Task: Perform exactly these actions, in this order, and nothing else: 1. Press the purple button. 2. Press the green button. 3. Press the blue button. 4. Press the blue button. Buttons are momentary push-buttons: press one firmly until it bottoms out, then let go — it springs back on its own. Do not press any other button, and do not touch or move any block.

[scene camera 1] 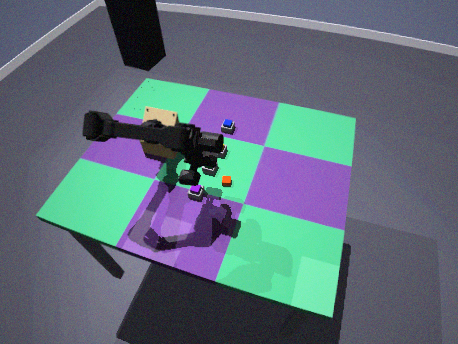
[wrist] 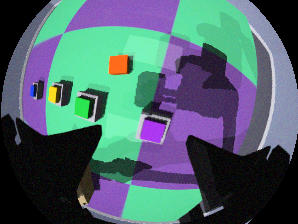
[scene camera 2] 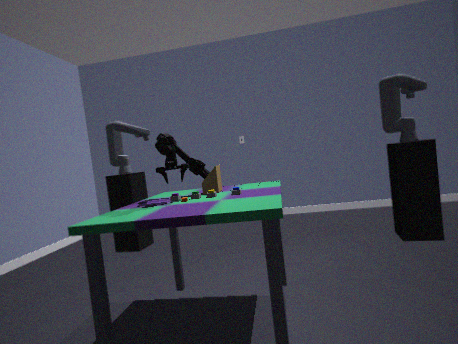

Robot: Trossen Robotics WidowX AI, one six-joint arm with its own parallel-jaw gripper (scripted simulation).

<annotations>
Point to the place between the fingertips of my gripper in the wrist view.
145, 136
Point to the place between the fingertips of my gripper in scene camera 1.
200, 175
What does my gripper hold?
Nothing.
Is my gripper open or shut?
Open.
</annotations>
